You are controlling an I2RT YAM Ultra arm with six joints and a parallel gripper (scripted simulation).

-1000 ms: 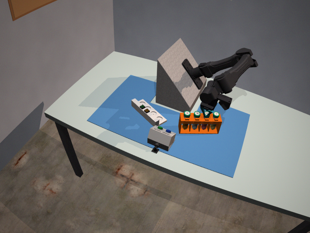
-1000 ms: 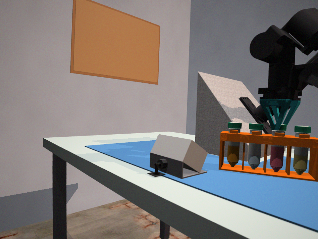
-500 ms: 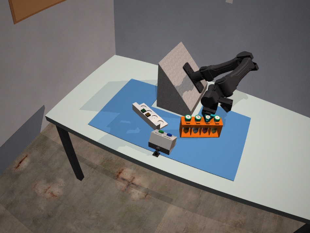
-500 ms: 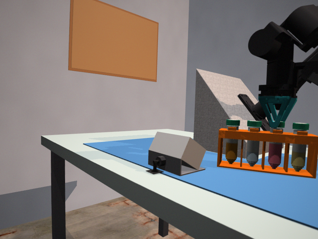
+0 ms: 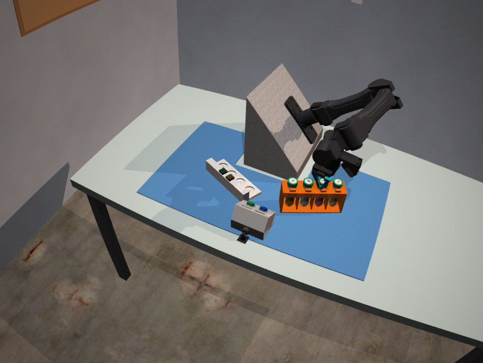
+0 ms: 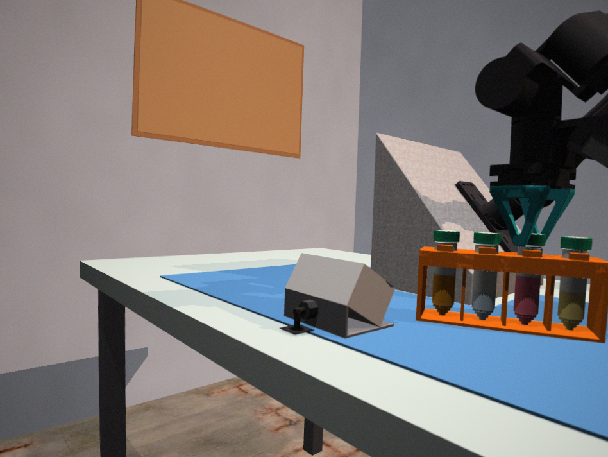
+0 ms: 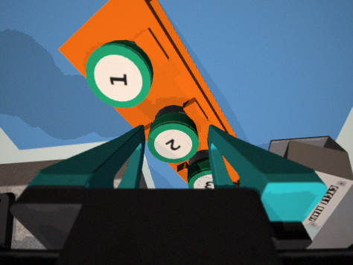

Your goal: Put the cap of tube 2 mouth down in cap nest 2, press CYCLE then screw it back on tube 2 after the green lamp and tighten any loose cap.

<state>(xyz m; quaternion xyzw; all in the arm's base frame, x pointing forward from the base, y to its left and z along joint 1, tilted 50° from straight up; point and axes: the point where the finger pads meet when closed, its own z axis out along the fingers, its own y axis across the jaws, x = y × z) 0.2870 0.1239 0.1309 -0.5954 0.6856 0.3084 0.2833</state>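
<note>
Now: hand right at the cap 2. From my hand the other things lie so: cap 3: 50 mm to the right, 20 mm ahead; then cap 4: 90 mm to the right, 40 mm ahead; then cap 1: 50 mm to the left, 20 mm behind.
</note>
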